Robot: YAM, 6 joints.
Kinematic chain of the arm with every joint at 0, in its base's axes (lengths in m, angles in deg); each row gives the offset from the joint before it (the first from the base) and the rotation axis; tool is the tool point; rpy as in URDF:
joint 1: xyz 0 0 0.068 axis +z
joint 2: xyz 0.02 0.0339 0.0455 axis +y
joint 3: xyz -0.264 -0.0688 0 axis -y
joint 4: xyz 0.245 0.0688 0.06 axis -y
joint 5: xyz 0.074 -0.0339 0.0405 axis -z
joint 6: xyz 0.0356 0 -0.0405 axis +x
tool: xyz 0 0 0 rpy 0 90 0
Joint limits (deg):
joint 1: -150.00..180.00
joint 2: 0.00..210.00
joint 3: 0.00..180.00
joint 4: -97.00..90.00
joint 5: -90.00..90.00
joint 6: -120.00..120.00
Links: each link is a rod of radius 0.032 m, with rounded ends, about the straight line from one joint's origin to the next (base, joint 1, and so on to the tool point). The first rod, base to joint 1, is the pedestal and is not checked.
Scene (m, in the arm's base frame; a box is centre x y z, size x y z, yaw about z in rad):
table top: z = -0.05
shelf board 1: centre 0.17 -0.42 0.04 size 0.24 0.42 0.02 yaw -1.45
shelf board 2: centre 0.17 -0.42 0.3 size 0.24 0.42 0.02 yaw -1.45
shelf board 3: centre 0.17 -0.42 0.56 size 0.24 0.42 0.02 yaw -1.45
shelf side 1: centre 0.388 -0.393 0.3 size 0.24 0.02 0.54 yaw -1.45
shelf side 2: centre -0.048 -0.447 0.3 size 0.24 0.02 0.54 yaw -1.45
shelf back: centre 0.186 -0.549 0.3 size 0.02 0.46 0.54 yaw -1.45
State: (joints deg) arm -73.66 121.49 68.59 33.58 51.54 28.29
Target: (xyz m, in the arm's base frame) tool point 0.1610 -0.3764 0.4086
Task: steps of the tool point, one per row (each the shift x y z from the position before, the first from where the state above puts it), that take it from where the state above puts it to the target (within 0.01 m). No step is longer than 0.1 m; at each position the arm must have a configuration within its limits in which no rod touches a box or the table.
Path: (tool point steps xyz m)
1: 0.0009 0.0505 0.0114
2: -0.0041 0.0530 0.0039
3: -0.0090 0.0538 -0.0037
4: -0.0133 0.0528 -0.0116
5: 0.0369 -0.0189 0.0795
6: 0.0250 0.0077 0.0899
7: 0.0054 0.0321 0.0916
8: 0.0146 -0.0530 0.0110
9: 0.0076 -0.0587 0.0001
10: -0.0012 -0.0615 -0.0111

